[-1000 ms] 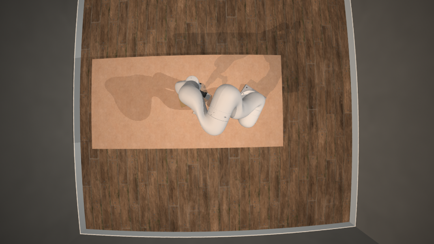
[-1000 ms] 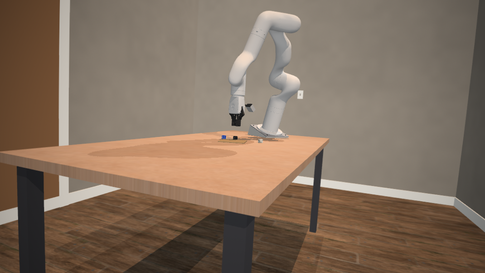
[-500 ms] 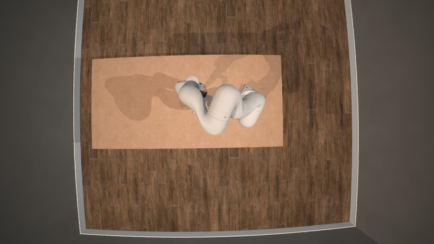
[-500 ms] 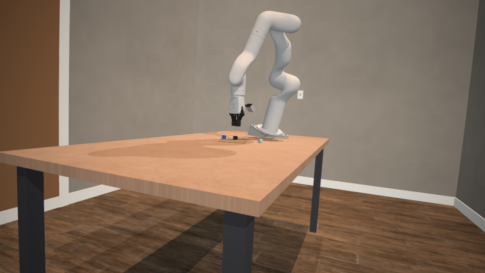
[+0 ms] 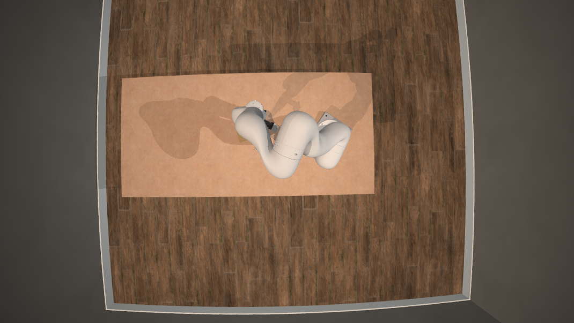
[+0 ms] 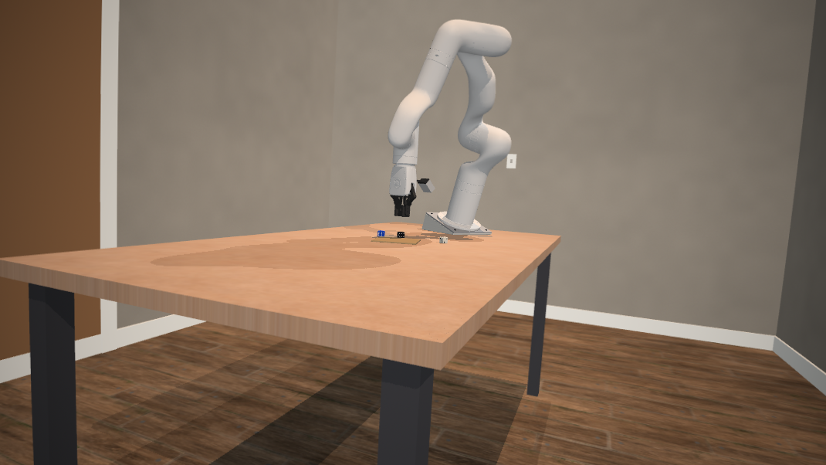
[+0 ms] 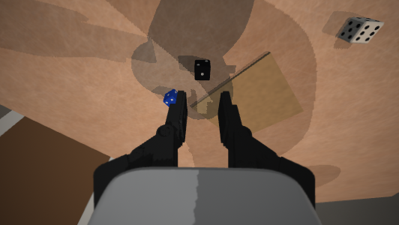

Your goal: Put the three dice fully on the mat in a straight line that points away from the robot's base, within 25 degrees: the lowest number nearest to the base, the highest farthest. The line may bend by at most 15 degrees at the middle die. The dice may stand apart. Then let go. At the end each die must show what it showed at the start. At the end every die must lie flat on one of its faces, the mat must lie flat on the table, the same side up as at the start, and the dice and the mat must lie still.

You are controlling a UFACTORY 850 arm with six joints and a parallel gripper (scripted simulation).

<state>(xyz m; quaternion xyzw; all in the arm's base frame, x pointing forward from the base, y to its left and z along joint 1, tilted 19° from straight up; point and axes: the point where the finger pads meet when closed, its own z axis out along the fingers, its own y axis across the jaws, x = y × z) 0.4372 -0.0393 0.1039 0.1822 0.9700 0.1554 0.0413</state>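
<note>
Now: the black die 80 mm below my hand. The rest, counted from my hand: blue die 80 mm below, 60 mm to the right, 30 mm ahead; white die 170 mm to the left, 80 mm below, 10 mm ahead; mat 100 mm ahead, 90 mm below, 50 mm to the left.
</note>
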